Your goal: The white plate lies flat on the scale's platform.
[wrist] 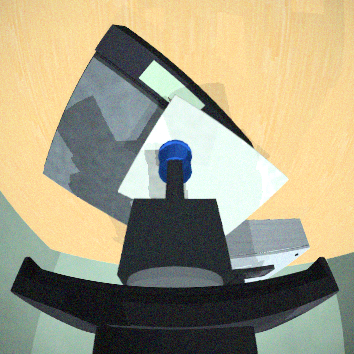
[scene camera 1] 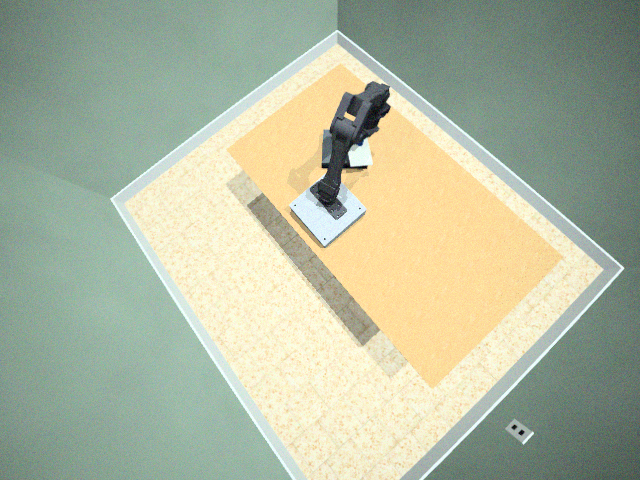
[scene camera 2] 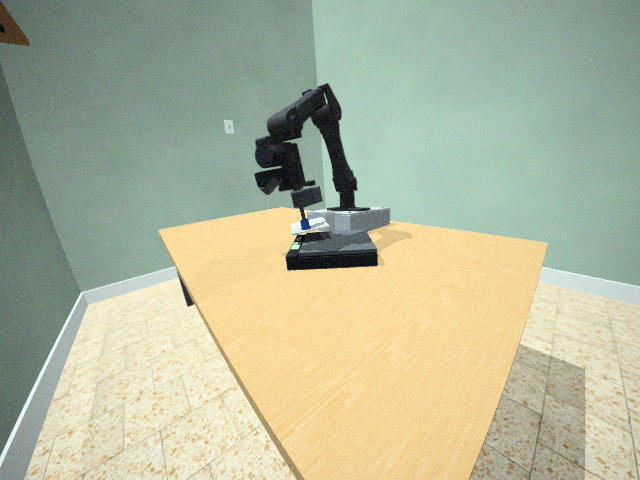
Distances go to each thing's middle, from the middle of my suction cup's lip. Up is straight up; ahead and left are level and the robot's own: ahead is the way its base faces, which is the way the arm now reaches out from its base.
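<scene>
I find the white plate [wrist: 225, 167] 1 cm below my suction cup, 4 cm behind it and 3 cm to the right of it. As for the black scale [scene camera 2: 350, 248], it is 7 cm below my suction cup, 5 cm behind it and 6 cm to the left of it.
</scene>
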